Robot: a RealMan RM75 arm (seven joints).
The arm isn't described. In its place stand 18 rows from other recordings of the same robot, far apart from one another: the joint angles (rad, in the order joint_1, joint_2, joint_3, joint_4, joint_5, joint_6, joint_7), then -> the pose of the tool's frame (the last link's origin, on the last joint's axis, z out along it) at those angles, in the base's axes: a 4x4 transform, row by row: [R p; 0 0 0 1], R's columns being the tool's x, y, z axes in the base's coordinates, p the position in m.
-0.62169, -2.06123, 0.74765, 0.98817, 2.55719, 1.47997, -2.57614 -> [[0.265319 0.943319 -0.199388 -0.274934], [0.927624 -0.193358 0.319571 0.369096], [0.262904 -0.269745 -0.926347 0.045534], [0 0 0 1]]
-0.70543, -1.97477, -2.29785, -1.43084, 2.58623, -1.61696, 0.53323 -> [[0.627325 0.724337 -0.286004 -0.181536], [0.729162 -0.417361 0.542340 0.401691], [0.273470 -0.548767 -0.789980 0.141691], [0 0 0 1]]
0.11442, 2.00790, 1.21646, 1.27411, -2.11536, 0.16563, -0.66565 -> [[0.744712 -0.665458 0.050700 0.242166], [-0.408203 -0.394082 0.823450 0.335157], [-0.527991 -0.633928 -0.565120 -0.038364], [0 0 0 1]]
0.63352, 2.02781, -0.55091, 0.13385, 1.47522, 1.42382, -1.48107 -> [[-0.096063 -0.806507 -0.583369 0.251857], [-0.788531 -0.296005 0.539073 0.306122], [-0.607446 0.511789 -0.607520 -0.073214], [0 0 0 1]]
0.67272, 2.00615, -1.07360, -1.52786, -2.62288, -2.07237, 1.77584 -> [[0.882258 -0.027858 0.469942 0.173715], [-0.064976 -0.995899 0.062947 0.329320], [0.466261 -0.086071 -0.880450 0.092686], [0 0 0 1]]
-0.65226, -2.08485, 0.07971, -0.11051, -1.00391, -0.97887, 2.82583 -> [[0.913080 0.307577 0.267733 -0.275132], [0.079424 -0.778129 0.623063 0.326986], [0.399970 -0.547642 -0.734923 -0.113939], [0 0 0 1]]
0.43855, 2.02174, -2.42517, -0.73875, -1.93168, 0.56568, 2.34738 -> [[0.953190 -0.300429 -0.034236 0.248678], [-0.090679 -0.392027 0.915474 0.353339], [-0.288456 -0.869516 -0.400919 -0.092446], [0 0 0 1]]
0.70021, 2.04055, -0.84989, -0.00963, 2.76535, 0.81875, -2.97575 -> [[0.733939 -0.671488 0.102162 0.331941], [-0.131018 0.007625 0.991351 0.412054], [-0.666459 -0.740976 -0.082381 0.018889], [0 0 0 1]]
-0.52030, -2.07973, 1.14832, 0.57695, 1.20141, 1.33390, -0.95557 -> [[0.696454 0.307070 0.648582 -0.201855], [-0.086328 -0.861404 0.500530 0.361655], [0.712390 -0.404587 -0.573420 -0.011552], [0 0 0 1]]
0.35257, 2.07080, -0.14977, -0.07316, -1.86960, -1.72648, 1.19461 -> [[0.097389 -0.783148 -0.614162 0.300934], [-0.334663 -0.606930 0.720858 0.249511], [-0.937292 0.135333 -0.321199 -0.015577], [0 0 0 1]]
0.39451, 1.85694, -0.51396, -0.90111, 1.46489, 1.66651, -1.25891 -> [[0.515835 -0.733316 -0.442902 0.284645], [-0.347008 -0.651535 0.674602 0.329882], [-0.783262 -0.194293 -0.590551 0.183953], [0 0 0 1]]
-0.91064, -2.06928, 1.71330, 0.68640, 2.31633, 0.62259, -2.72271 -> [[0.793066 0.565969 -0.225223 -0.148208], [0.587550 -0.613195 0.527993 0.439985], [0.160722 -0.551063 -0.818839 -0.094069], [0 0 0 1]]
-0.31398, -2.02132, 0.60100, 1.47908, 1.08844, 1.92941, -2.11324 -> [[0.471655 0.215109 0.855143 -0.147426], [-0.026398 -0.965909 0.257532 0.249271], [0.881388 -0.144040 -0.449897 0.211132], [0 0 0 1]]
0.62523, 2.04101, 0.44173, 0.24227, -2.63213, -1.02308, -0.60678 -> [[0.767886 0.489833 -0.412814 0.243623], [0.631910 -0.473510 0.613578 0.333683], [0.105079 -0.732019 -0.673132 -0.105388], [0 0 0 1]]
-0.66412, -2.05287, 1.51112, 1.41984, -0.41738, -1.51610, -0.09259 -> [[0.445847 0.726880 -0.522366 -0.152654], [0.891288 -0.306641 0.334031 0.371888], [0.082622 -0.614505 -0.784575 0.005165], [0 0 0 1]]
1.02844, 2.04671, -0.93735, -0.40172, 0.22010, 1.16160, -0.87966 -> [[0.649961 -0.517246 0.556783 0.241117], [-0.674815 -0.729775 0.109792 0.411087], [0.349537 -0.447086 -0.823370 -0.040702], [0 0 0 1]]
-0.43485, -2.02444, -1.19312, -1.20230, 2.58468, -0.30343, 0.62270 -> [[0.991051 0.133152 -0.009387 -0.166284], [0.093764 -0.644384 0.758932 0.386680], [0.095004 -0.753020 -0.651103 -0.063535], [0 0 0 1]]
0.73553, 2.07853, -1.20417, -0.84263, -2.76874, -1.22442, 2.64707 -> [[0.509945 -0.672678 0.536153 0.255704], [-0.855663 -0.460651 0.235886 0.392840], [0.088304 -0.579055 -0.810492 -0.019527], [0 0 0 1]]
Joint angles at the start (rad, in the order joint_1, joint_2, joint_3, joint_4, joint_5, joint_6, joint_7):
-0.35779, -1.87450, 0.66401, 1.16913, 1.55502, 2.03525, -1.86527
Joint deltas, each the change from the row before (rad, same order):
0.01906, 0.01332, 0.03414, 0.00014, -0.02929, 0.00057, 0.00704
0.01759, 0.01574, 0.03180, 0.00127, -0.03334, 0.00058, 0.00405
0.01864, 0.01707, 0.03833, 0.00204, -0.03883, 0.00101, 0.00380
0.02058, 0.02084, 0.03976, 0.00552, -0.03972, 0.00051, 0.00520
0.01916, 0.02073, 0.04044, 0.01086, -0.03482, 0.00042, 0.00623
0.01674, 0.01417, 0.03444, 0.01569, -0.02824, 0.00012, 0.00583
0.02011, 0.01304, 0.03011, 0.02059, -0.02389, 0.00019, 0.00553
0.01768, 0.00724, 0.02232, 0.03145, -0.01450, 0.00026, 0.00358
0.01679, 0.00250, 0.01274, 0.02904, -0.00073, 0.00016, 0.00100
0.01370, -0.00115, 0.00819, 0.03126, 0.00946, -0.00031, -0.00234
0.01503, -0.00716, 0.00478, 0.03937, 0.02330, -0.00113, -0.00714
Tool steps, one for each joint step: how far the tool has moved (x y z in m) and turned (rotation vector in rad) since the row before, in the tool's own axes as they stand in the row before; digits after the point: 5 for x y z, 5 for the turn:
-0.00156, 0.00346, -0.00180, -0.01677, -0.00676, 0.00451
-0.00016, 0.00342, -0.00240, -0.01603, -0.00374, 0.00577
-0.00010, 0.00410, -0.00172, -0.02213, -0.00372, 0.00534
0.00024, 0.00453, -0.00259, -0.02077, -0.00764, 0.00788
0.00043, 0.00466, -0.00176, -0.02206, -0.01371, 0.01035
0.00036, 0.00456, -0.00021, -0.02078, -0.01208, 0.01148
-0.00019, 0.00527, -0.00077, -0.01637, -0.01443, 0.01079
0.00064, 0.00523, 0.00058, -0.01386, -0.01854, 0.01653
-0.00079, 0.00447, 0.00037, -0.00518, -0.02068, 0.00844
-0.00095, 0.00368, 0.00118, -0.00196, -0.02516, 0.00582
-0.00202, 0.00379, 0.00228, 0.00308, -0.03384, 0.00080

